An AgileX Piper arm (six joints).
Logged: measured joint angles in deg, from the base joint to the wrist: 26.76 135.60 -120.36 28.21 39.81 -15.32; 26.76 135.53 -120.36 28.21 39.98 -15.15; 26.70 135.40 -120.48 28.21 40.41 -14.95; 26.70 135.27 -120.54 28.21 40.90 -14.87; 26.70 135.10 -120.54 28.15 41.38 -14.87; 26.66 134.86 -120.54 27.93 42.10 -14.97; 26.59 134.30 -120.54 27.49 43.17 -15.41; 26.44 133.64 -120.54 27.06 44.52 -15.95; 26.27 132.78 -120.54 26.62 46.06 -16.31; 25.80 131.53 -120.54 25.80 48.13 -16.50; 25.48 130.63 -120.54 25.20 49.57 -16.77
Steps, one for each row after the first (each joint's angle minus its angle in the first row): 0.00 -0.07 0.00 0.00 0.17 0.17; -0.06 -0.20 -0.12 0.00 0.60 0.37; -0.06 -0.33 -0.18 0.00 1.09 0.45; -0.06 -0.50 -0.18 -0.06 1.57 0.45; -0.10 -0.74 -0.18 -0.28 2.29 0.35; -0.17 -1.30 -0.18 -0.72 3.36 -0.09; -0.32 -1.96 -0.18 -1.15 4.71 -0.63; -0.49 -2.82 -0.18 -1.59 6.25 -0.99; -0.96 -4.07 -0.18 -2.41 8.32 -1.18; -1.28 -4.97 -0.18 -3.01 9.76 -1.45
